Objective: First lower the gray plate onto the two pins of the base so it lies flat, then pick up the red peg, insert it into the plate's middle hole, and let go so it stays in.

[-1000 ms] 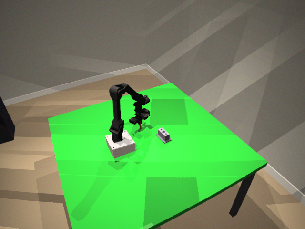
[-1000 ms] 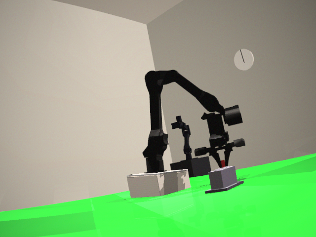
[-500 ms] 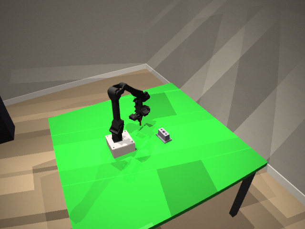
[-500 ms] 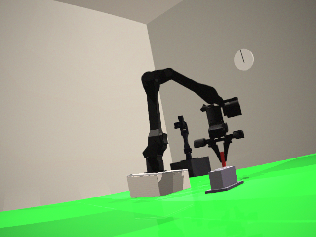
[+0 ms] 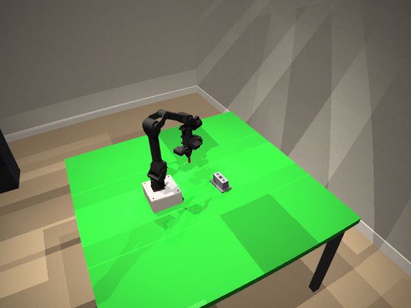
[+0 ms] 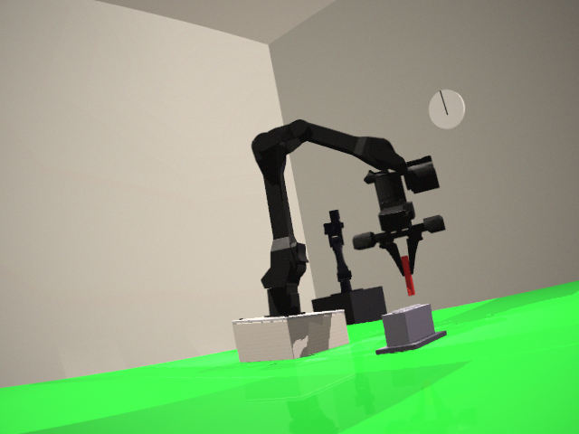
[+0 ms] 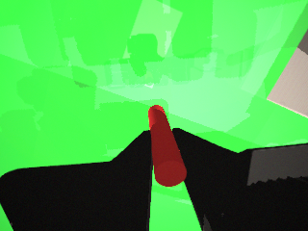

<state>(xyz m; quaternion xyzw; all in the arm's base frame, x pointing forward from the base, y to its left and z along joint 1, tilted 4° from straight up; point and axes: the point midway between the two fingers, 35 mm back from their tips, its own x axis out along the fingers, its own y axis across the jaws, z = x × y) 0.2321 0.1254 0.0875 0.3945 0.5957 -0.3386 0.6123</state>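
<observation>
Right now the gray plate is 18 cm to the right of my gripper tip, 11 cm ahead of it and 7 cm below it. The rest, counted from my gripper tip: base 18 cm to the right, 11 cm below, 11 cm ahead; red peg right at my gripper tip.
</observation>
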